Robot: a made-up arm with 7 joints.
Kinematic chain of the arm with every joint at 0, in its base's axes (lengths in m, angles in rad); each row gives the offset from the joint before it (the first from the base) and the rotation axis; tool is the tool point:
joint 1: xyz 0 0 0 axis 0 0.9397 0.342
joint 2: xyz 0 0 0 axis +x
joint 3: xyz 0 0 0 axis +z
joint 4: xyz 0.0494 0 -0.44 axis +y
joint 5: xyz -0.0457 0 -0.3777 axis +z
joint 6: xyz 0 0 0 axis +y
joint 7: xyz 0 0 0 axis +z
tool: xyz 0 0 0
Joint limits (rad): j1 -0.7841..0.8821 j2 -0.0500..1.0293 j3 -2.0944..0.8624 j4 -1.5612..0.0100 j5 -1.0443..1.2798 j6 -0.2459..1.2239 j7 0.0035..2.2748
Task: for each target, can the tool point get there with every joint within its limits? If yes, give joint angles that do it. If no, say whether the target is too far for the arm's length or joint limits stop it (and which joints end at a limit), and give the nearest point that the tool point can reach.
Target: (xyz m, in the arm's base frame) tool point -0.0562 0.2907 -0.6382
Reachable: yes | joints 0.6792 0.2927 0.2175 -1.3276 -0.4525 0.7834 1.7215
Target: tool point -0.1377 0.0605 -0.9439
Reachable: no: too far | nearest point -0.1186 0.0521 -0.8130 | short by 0.133 m
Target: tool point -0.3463 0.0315 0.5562
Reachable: no: joint limits stop it (at a limit: joint 1, joint 2, joint 3, joint 4) | nearest point -0.6087 0.0962 -0.2042 | short by 0.807 m
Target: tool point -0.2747 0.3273 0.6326
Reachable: no: joint limits stop it (at a limit: joint 1, joint 2, joint 3, joint 4) | nearest point 0.3213 0.5016 0.2581 | short by 0.725 m
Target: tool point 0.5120 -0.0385 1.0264
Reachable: no: too far | nearest point 0.4713 0.3841 0.2276 | short by 0.905 m
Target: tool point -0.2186 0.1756 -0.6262
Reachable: yes | joints 0.3170 0.9262 -1.5842 -1.4070 -0.7052 0.8673 1.0169
